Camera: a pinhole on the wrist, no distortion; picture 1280 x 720 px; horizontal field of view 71.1 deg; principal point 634.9 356.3 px. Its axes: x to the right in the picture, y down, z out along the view. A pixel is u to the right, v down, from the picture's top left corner.
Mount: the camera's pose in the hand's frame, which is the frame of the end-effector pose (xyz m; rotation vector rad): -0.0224 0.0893 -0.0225 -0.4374 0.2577 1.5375
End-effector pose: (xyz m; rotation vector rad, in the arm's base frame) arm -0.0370 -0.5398 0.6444 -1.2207 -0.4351 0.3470
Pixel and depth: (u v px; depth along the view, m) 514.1 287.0 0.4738
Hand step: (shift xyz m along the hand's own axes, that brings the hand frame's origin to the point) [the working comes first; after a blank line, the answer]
In the camera's frame: -0.0639 -0.0367 0.4738

-0.0399 0.2353 0.4339
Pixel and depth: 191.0 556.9 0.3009
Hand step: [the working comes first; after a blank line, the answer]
In the camera's frame: -0.1491 0.0674 0.3009

-0.1266 0.0820 0.3037
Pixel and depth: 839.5 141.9 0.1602
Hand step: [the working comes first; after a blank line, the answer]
In the camera's frame: 0.0366 -0.0384 0.1602

-0.0009 0.1918 0.1098
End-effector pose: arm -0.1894 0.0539 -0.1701 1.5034 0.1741 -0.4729
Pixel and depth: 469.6 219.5 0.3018
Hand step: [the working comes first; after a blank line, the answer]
In the camera's frame: -0.0557 -0.0461 0.3018

-0.0113 0.1692 0.2772
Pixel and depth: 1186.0 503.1 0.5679
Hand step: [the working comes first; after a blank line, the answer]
In the camera's frame: 0.3495 0.0931 0.5679

-0.1675 0.6462 0.3270
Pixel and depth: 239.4 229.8 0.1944
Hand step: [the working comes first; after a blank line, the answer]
In the camera's frame: -0.0858 -0.0275 0.1944

-0.0189 0.0956 0.1917
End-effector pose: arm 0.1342 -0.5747 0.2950 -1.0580 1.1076 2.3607
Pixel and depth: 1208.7 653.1 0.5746
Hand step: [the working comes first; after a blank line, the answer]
In the camera's frame: 0.3681 0.1904 0.5746

-0.2644 0.6638 0.3141
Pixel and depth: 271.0 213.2 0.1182
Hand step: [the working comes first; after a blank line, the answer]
In the camera's frame: -0.0480 -0.0189 0.1182

-0.0180 0.0969 0.1062
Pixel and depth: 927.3 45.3 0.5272
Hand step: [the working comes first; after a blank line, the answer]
In the camera's frame: 0.1721 -0.1831 0.5272

0.1064 0.4746 0.3971
